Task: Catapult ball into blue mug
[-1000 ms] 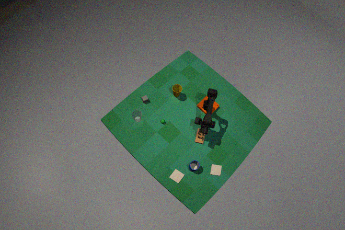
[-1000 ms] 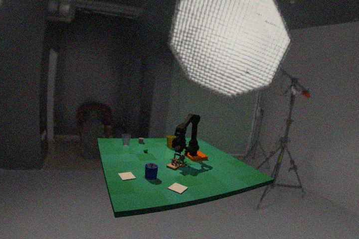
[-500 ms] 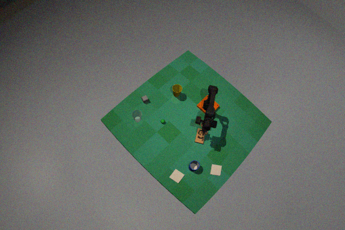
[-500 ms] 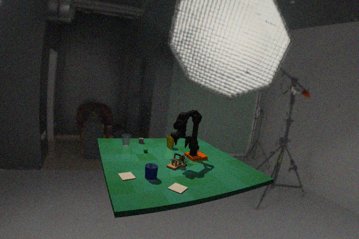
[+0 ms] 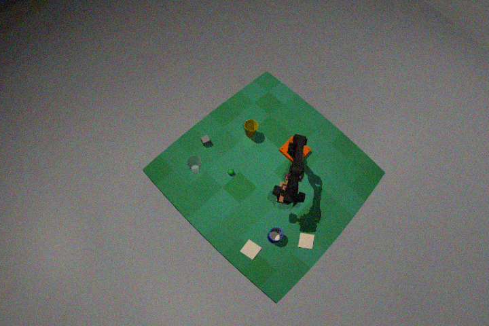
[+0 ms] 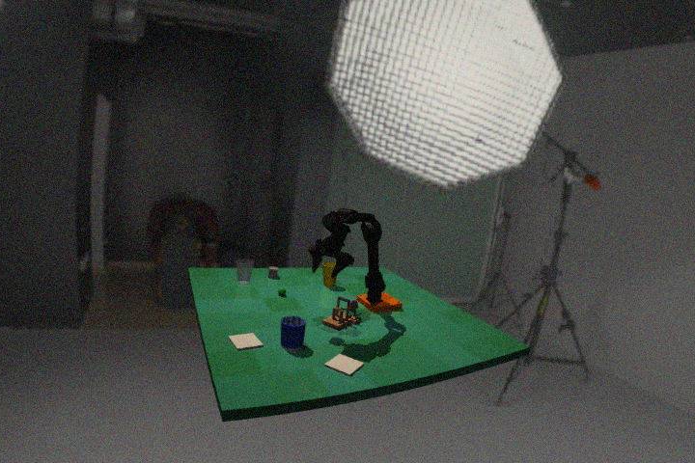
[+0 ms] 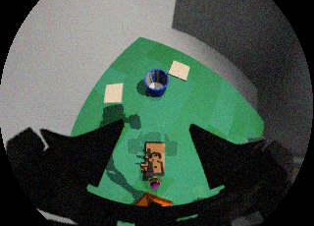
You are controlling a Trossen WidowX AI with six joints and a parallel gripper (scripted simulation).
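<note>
Right now my gripper tip is 240 mm past the purple ball, 180 mm above it and 110 mm to the left of it. Round my gripper tip: yellow cup: 520 mm to the right, 350 mm behind, 210 mm below; then blue mug: 220 mm below, 140 mm ahead, 70 mm to the left; then green ball: 430 mm to the right, 230 mm below, 30 mm behind.
</note>
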